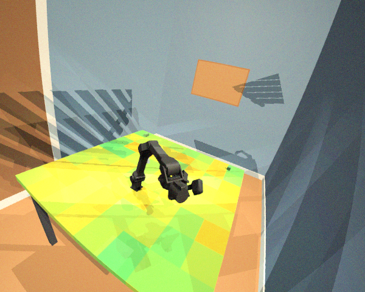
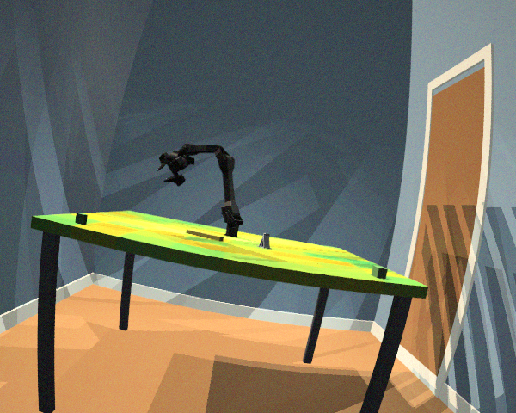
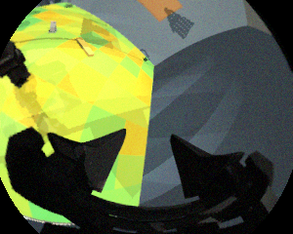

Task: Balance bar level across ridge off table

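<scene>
My gripper tip is 37 cm short of the bar, 30 cm to the right of it and 22 cm above it.
</scene>
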